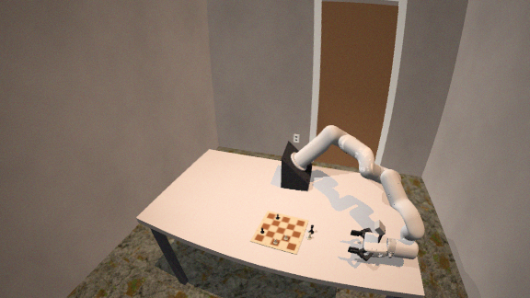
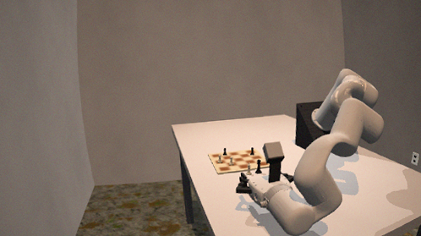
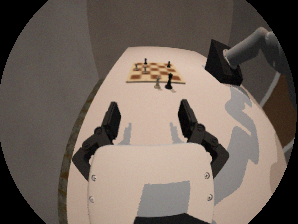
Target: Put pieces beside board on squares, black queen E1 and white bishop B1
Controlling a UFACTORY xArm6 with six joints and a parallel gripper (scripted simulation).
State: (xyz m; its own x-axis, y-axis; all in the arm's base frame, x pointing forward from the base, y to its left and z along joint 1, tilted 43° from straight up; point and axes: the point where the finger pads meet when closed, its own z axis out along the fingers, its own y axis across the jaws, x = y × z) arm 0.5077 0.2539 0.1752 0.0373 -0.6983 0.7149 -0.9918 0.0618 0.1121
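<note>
The black queen lies 180 mm to the right of my hand, 90 mm behind it and 50 mm below it. The rest, counted from my hand: chessboard 320 mm to the right, 80 mm below, 70 mm behind; then white bishop 180 mm to the right, 60 mm below, 50 mm behind.
</note>
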